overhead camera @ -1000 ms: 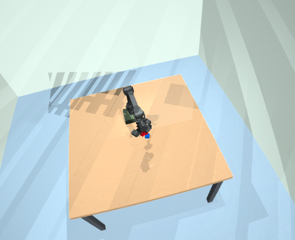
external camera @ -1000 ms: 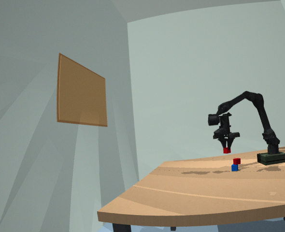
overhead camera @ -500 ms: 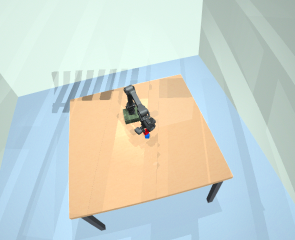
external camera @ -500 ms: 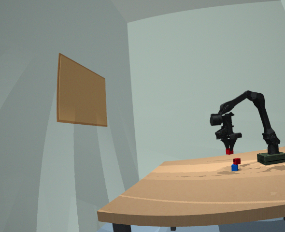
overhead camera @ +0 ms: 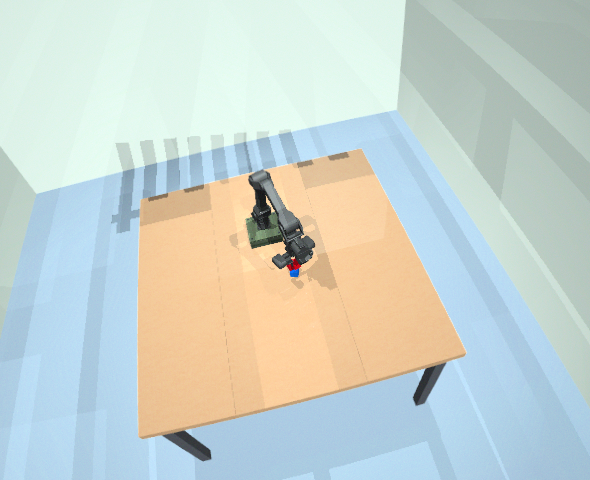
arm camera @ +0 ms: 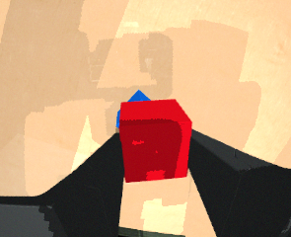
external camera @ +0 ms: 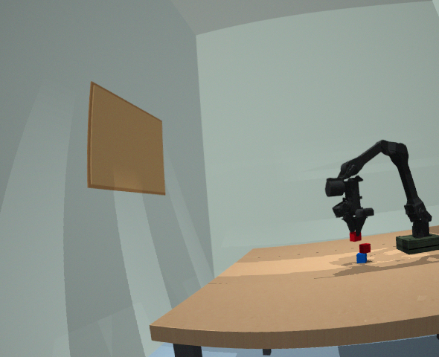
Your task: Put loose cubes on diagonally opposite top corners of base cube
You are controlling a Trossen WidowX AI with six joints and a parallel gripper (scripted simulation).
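My gripper tip is 9 cm above the blue cube, 2 cm past it and 1 cm to the left of it.
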